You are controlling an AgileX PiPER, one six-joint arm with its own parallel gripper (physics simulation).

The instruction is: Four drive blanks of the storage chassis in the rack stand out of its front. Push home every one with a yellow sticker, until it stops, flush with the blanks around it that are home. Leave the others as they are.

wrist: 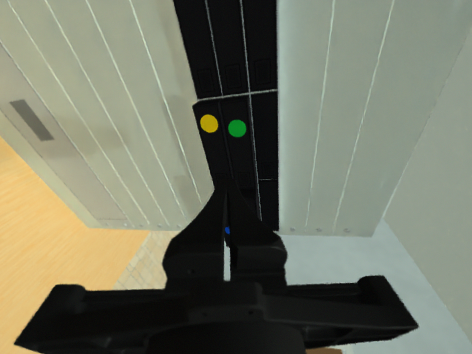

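The blank with the yellow sticker [209, 123] is at the left edge of the black bay in the wrist view, its upper left corner standing a little out of the front. Beside it on the right is the blank with the green sticker [237, 128], which also appears to stand out. My gripper [227, 189] is shut, with its tips over the lower ends of these two blanks; whether they touch cannot be told. Part of a blue sticker [227, 230] shows between the fingers, its blank mostly hidden. A red sticker does not show.
Black blanks [233, 45] fill the bay above the stickered pair, and another column [265, 132] lies to their right. Pale grey panels [135, 100] [340, 125] flank the bay. A wooden surface [30, 200] shows at the left and a grey wall [435, 175] at the right.
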